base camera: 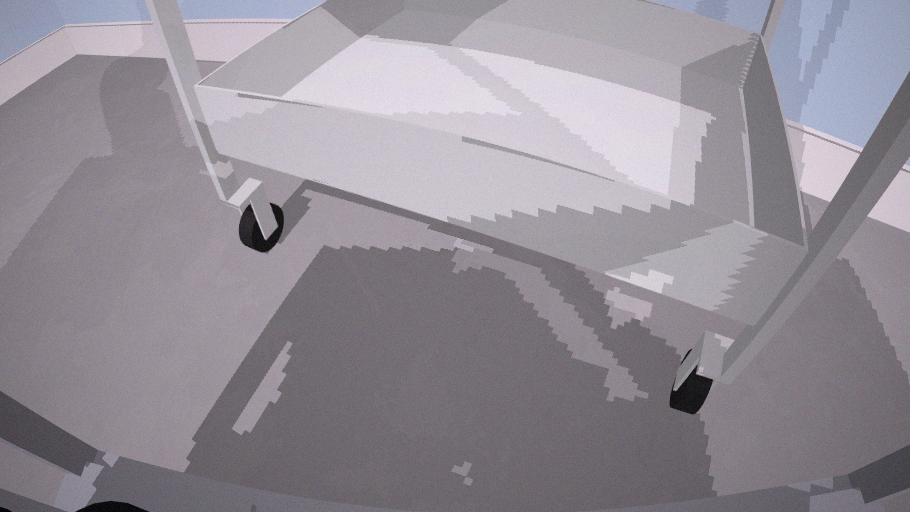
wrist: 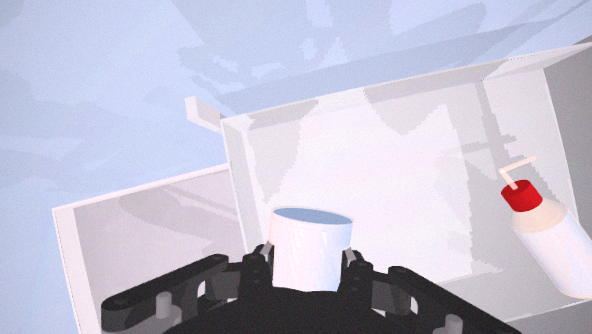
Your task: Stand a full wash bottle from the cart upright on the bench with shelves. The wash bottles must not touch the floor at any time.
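Frame: origin at the arm's base, x left, y down, z back, level; metres.
Where they show: gripper, fingertip midpoint: (wrist: pixel 307 253).
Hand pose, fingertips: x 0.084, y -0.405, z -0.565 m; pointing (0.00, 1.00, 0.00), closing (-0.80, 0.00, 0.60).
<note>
After its pixels a point has its place.
My gripper (wrist: pixel 307 253) {x 0.084, y -0.405, z -0.565 m} is shut on a white wash bottle (wrist: pixel 311 260) {x 0.078, y -0.435, z -0.569 m} in the wrist view. The bottle's flat blue-grey end faces the top of that view, and the rest of it is hidden behind the gripper. The cart (base camera: pixel 381 162) {x 0.059, y 0.232, z -0.343 m} (wrist: pixel 390 175) {x -0.034, y -0.266, z -0.552 m} shows its lower tray in the base view and a pale walled tray in the wrist view. A second white wash bottle (wrist: pixel 557 250) {x -0.129, y -0.319, z -0.386 m} with a red cap and a bent spout shows at the tray's right side. How full either bottle is cannot be told. The bench with shelves does not show.
The cart's legs (base camera: pixel 184 82) {x 0.227, y 0.189, z -0.404 m} (base camera: pixel 820 261) {x -0.173, y 0.192, z -0.237 m} and black caster wheels (base camera: pixel 251 229) {x 0.214, y 0.355, z -0.402 m} (base camera: pixel 690 389) {x -0.163, y 0.354, z -0.248 m} stand in front of the base. A short pale post (wrist: pixel 202 114) {x 0.101, y -0.374, z -0.711 m} sticks out at the tray's upper left corner. Grey floor (base camera: pixel 413 382) {x 0.047, y 0.397, z -0.279 m} lies under the cart.
</note>
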